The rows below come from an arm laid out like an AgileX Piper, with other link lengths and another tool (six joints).
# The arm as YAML. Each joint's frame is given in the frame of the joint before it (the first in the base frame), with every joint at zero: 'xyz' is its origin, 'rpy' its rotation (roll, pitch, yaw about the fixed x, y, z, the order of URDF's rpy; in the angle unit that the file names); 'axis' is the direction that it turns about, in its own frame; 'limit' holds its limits. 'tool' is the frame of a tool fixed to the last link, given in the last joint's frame.
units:
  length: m
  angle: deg
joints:
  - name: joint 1
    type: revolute
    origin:
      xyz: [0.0, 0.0, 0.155]
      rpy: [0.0, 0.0, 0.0]
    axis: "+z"
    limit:
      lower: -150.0
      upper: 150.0
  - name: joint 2
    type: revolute
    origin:
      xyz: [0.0, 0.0, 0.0]
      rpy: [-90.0, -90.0, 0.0]
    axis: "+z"
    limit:
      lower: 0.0
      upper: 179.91
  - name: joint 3
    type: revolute
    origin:
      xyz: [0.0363, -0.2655, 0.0]
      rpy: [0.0, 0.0, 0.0]
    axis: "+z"
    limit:
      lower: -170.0
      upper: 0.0
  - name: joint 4
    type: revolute
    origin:
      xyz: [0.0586, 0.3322, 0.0]
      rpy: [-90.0, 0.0, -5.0]
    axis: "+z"
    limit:
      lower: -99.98
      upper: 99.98
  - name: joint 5
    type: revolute
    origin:
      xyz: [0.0, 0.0, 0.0]
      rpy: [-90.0, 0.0, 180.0]
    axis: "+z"
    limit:
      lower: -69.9
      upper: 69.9
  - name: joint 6
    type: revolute
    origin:
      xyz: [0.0, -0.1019, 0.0]
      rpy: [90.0, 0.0, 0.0]
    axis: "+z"
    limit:
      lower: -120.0
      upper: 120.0
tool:
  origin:
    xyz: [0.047, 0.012, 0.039]
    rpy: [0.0, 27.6, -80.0]
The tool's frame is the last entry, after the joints.
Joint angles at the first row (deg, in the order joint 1, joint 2, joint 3, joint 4, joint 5, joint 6):
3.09, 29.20, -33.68, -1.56, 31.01, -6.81
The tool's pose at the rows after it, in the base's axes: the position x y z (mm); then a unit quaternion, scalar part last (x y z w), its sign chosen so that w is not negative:
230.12, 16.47, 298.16, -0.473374, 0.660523, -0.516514, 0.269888
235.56, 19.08, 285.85, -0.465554, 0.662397, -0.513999, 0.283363
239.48, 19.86, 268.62, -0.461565, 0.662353, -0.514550, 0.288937
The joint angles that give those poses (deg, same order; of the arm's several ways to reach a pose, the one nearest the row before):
3.09, 29.32, -32.24, -1.21, 28.15, -6.81
3.09, 29.40, -29.64, 0.00, 24.11, -6.81
3.09, 29.40, -26.42, 0.34, 20.18, -6.81

